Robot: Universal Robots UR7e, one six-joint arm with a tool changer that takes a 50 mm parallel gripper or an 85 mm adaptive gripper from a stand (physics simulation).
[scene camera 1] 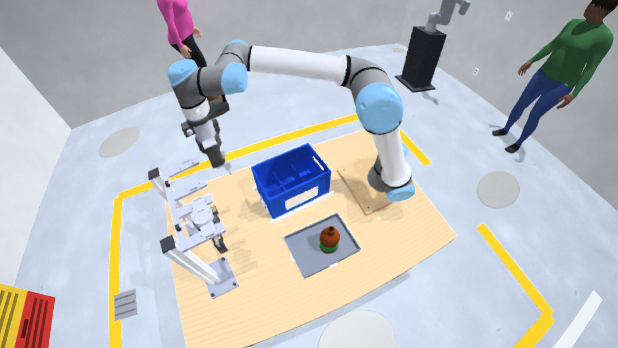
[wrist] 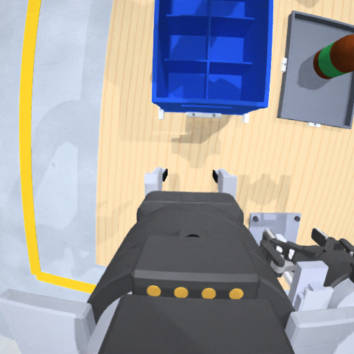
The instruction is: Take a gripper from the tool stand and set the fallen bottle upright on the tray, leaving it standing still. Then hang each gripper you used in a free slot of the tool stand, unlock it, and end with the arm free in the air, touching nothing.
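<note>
The brown bottle with a green band (scene camera 1: pixel 329 240) (wrist: pixel 340 57) stands upright on the grey tray (scene camera 1: pixel 306 260) (wrist: pixel 325 107); the wrist view cuts off its top. My gripper (scene camera 1: pixel 223 166) (wrist: pixel 190 175) is on the arm, open, with nothing between its fingers. It hangs in the air above the table's back left part, beside the rear end of the tool stand (scene camera 1: pixel 192 262) (wrist: pixel 260 223) and well away from the bottle. A second gripper, with black jointed fingers (scene camera 1: pixel 219 242) (wrist: pixel 325 254), hangs in the stand. The free slots are at the stand's rear in the scene view.
A blue divided crate (scene camera 1: pixel 321 186) (wrist: pixel 175 105) stands on the table (scene camera 1: pixel 265 295) (wrist: pixel 130 175) between my gripper and the arm's base plate (scene camera 1: pixel 361 199). A person in pink (scene camera 1: pixel 178 20) stands behind the arm; one in green (scene camera 1: pixel 570 55) stands at the right. A black pedestal (scene camera 1: pixel 423 57) is at the back.
</note>
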